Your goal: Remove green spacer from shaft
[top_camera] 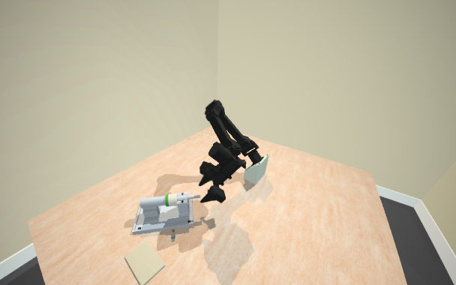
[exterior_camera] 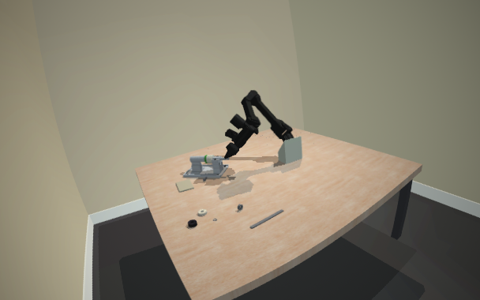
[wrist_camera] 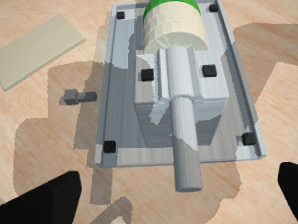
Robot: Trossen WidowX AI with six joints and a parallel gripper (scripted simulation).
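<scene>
Right now the grey shaft is 7 cm to the right of my gripper tip, 5 cm ahead of it and 2 cm below it. Also, from my gripper tip: tan square plate 27 cm ahead, 10 cm below, 3 cm to the right; then cream spacer 8 cm to the right, 7 cm ahead, 2 cm below; then green spacer 10 cm to the right, 8 cm ahead, 2 cm below.
</scene>
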